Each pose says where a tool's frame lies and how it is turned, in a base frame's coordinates. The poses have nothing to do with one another.
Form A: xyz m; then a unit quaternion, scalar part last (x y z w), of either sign.
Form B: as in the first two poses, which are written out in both.
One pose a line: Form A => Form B
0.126 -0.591 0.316 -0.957 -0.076 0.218 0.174 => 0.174 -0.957 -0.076 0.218 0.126 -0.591 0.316
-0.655 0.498 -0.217 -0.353 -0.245 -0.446 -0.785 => 0.785 0.353 0.245 0.446 -0.655 0.498 -0.217
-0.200 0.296 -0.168 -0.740 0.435 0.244 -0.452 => 0.452 0.740 -0.435 -0.244 -0.200 0.296 -0.168
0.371 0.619 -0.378 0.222 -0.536 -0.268 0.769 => 0.769 0.222 -0.536 -0.268 0.371 0.619 -0.378
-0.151 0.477 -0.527 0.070 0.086 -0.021 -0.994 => 0.994 -0.070 -0.086 0.021 -0.151 0.477 -0.527
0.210 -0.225 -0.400 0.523 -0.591 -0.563 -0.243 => 0.243 -0.523 0.591 0.563 0.210 -0.225 -0.400
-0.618 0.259 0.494 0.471 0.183 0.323 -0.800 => 0.800 -0.471 -0.183 -0.323 -0.618 0.259 0.494
